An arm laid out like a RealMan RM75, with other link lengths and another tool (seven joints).
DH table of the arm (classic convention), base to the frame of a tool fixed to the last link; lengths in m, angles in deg. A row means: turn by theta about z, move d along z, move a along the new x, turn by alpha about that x. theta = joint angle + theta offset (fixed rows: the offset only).
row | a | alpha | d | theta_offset
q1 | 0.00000 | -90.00 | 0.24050 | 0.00
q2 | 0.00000 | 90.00 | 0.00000 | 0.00
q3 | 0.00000 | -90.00 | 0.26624 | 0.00
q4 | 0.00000 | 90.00 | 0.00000 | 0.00
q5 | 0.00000 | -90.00 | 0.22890 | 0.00
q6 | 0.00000 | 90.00 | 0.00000 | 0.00
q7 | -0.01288 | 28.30 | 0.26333 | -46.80
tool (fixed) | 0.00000 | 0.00 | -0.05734 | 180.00
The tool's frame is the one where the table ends.
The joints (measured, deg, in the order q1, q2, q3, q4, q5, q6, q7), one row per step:
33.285 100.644 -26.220 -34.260 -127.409 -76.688 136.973
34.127 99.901 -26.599 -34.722 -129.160 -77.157 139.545
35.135 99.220 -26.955 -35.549 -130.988 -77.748 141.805
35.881 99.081 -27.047 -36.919 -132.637 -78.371 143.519
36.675 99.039 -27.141 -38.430 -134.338 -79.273 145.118
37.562 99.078 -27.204 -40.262 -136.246 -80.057 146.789
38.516 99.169 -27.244 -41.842 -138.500 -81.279 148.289
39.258 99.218 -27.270 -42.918 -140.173 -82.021 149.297
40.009 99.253 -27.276 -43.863 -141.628 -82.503 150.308
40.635 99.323 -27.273 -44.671 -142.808 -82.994 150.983
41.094 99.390 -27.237 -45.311 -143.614 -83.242 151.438
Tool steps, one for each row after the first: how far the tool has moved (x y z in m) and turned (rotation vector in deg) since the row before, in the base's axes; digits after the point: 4 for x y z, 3 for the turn. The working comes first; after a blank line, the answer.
Tool pose at each row, in the base's axes (x y z in m, rotation vector in deg; the steps are taken from these numbers as rounded here):
0.3408 0.4368 0.1014 -59.479 -136.511 -96.422
0.3387 0.4401 0.1063 -61.074 -137.699 -96.282
0.3349 0.4444 0.1121 61.596 138.792 96.325
0.3309 0.4476 0.1162 60.932 138.143 95.627
0.3260 0.4503 0.1197 60.029 137.758 94.743
0.3206 0.4539 0.1240 58.843 137.011 94.236
0.3155 0.4556 0.1259 57.671 136.570 92.830
0.3120 0.4572 0.1275 56.743 136.064 92.000
0.3085 0.4597 0.1296 56.041 135.432 91.581
0.3052 0.4615 0.1309 55.283 135.054 91.192
0.3027 0.4632 0.1324 54.686 134.704 91.170

-0.0021 0.0033 0.0049 -0.962 -0.477 -1.268
-0.0038 0.0043 0.0058 -0.834 -0.911 -0.769
-0.0040 0.0032 0.0041 -0.500 -0.925 -0.404
-0.0049 0.0027 0.0035 -0.679 -0.946 -0.213
-0.0054 0.0036 0.0043 -0.429 -1.265 -0.231
-0.0051 0.0017 0.0019 -1.068 -1.238 -0.304
-0.0035 0.0016 0.0016 -0.642 -1.023 -0.245
-0.0035 0.0025 0.0021 -0.319 -0.892 -0.271
-0.0033 0.0018 0.0013 -0.333 -0.760 -0.083
-0.0025 0.0017 0.0015 -0.062 -0.579 -0.006

